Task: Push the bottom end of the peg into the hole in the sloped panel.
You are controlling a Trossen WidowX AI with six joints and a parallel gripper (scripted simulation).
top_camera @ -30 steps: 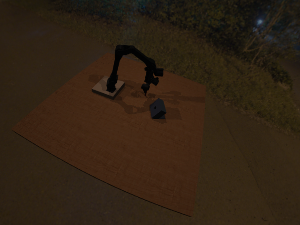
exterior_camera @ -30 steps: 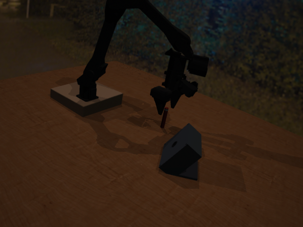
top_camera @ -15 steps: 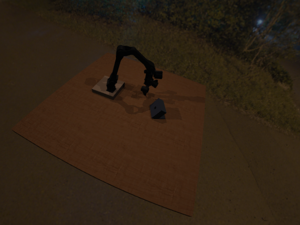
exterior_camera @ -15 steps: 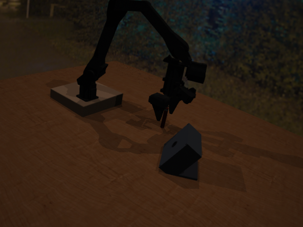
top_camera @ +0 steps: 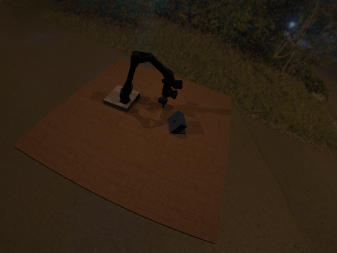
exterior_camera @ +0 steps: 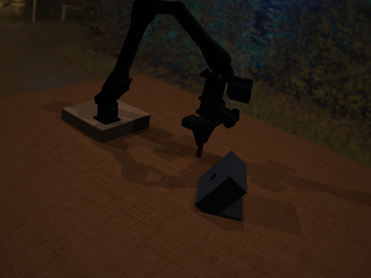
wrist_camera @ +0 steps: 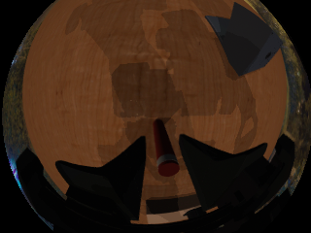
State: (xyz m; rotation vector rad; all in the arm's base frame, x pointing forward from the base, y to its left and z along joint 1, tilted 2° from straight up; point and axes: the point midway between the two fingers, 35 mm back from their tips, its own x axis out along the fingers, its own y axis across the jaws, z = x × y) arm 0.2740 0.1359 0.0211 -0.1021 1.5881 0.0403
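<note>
Right now the panel is 16 cm ahead of my gripper tip, 15 cm to the right of it and 1 cm above it. From my gripper tip the other things lie so: peg 2 cm above.
</note>
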